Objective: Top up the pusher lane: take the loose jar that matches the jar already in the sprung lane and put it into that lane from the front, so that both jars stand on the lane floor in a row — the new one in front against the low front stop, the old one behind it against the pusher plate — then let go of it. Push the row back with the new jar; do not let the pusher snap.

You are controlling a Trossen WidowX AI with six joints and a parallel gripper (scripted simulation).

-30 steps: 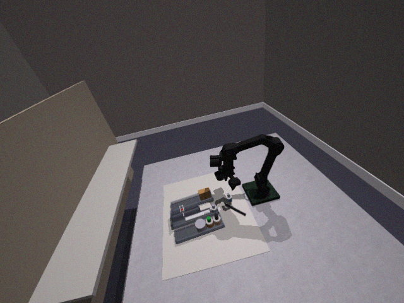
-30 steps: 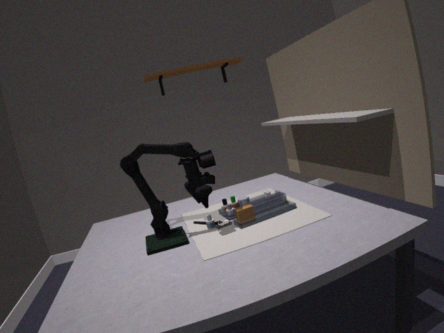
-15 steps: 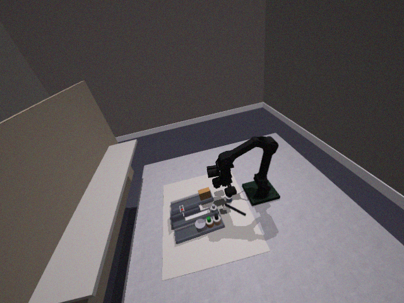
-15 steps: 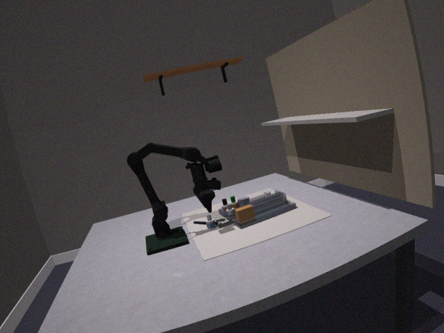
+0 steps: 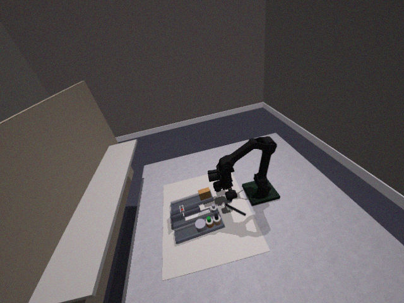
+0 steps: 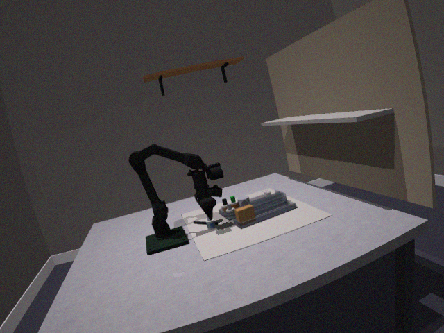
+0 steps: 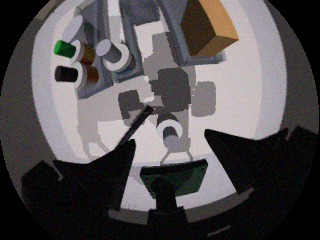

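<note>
The black rod lies 80 mm to the left of my gripper tip and 50 mm below it. Round my gripper tip: grey lane rack: 260 mm ahead, 40 mm below, 10 mm to the right; then orange box: 130 mm ahead, 100 mm to the right, 20 mm below.
</note>
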